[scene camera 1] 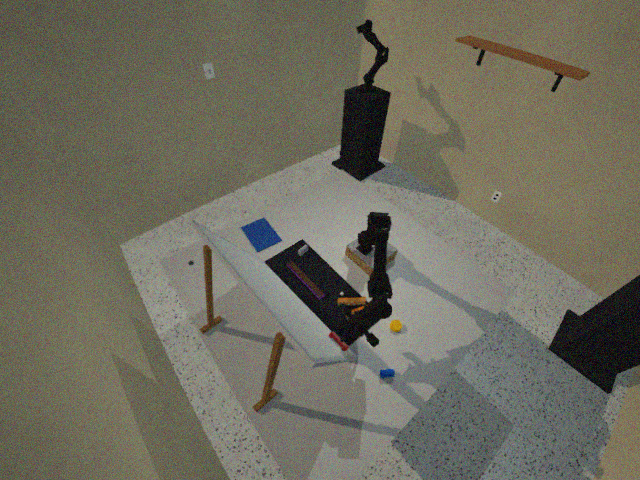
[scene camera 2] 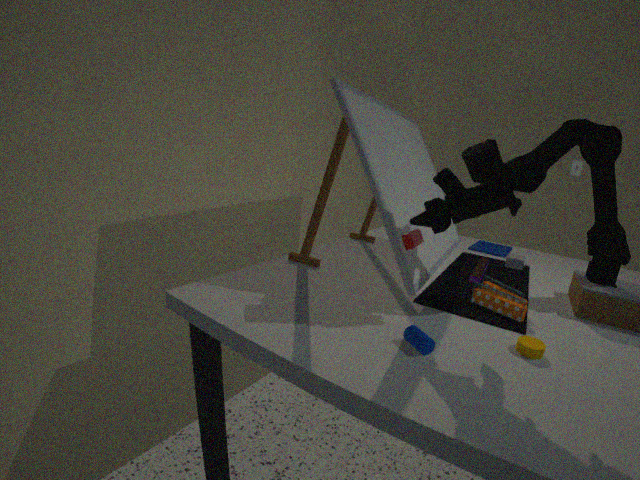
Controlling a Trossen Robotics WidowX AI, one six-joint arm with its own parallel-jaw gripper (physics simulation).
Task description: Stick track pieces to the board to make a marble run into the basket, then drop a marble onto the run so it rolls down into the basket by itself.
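Frame: origin at the arm's base, x ahead, y left, z up, level; centimetres.
Seen in the pictures: gripper, between the fingertips: (scene camera 1: 341,341) (scene camera 2: 410,222); arm's base, origin of its link: (scene camera 1: 364,248) (scene camera 2: 600,281).
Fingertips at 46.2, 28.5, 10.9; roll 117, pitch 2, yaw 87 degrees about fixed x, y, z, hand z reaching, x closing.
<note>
Pixels of each thing's middle, then the offset from my fingertips to it, as dx, dy, dz. "spot": a spot on its surface instead. Level surfaces: height alone.
- small red piece, a spot on its surface: (scene camera 2: 412,239) spot: -1.6, +2.4, -3.2
- black mat, height of its surface: dz -17.9
- purple-edged brown track piece, a spot on its surface: (scene camera 2: 479,270) spot: -14.5, -31.9, -16.1
- grey block, middle of its body: (scene camera 2: 515,260) (scene camera 1: 303,249) -24.8, -51.6, -15.4
- tiny white dot, a spot on its surface: (scene camera 1: 341,293) spot: -21.8, -20.0, -16.5
- blue cylinder, middle of its body: (scene camera 2: 419,339) (scene camera 1: 387,373) -9.8, +18.0, -16.7
- yellow disc, middle of its body: (scene camera 2: 530,347) (scene camera 1: 395,325) -28.5, +7.4, -17.3
- blue square, a spot on its surface: (scene camera 2: 490,248) (scene camera 1: 263,236) spot: -15.1, -74.3, -17.4
The white board (scene camera 1: 248,281) (scene camera 2: 395,149) leans on wooden legs. A small red piece (scene camera 1: 338,341) (scene camera 2: 412,239) is at its lower near end. My gripper (scene camera 1: 348,336) (scene camera 2: 413,222) is shut and empty, just above the red piece in scene camera 2. On the black mat (scene camera 1: 281,259) (scene camera 2: 444,294) lie a purple-edged brown track piece (scene camera 1: 306,280) (scene camera 2: 479,270), orange pieces (scene camera 1: 351,300) (scene camera 2: 498,304), partly hidden by the arm in scene camera 1, and a grey block (scene camera 1: 303,250) (scene camera 2: 514,262). A tiny white dot (scene camera 1: 341,293) may be a marble. I cannot make out a basket.
A blue cylinder (scene camera 1: 386,373) (scene camera 2: 419,339) and a yellow disc (scene camera 1: 395,326) (scene camera 2: 530,347) lie on the table in front of the mat. A blue square (scene camera 1: 261,234) (scene camera 2: 490,248) lies beyond the mat. Wooden legs (scene camera 1: 272,369) (scene camera 2: 325,191) stand behind the board.
</note>
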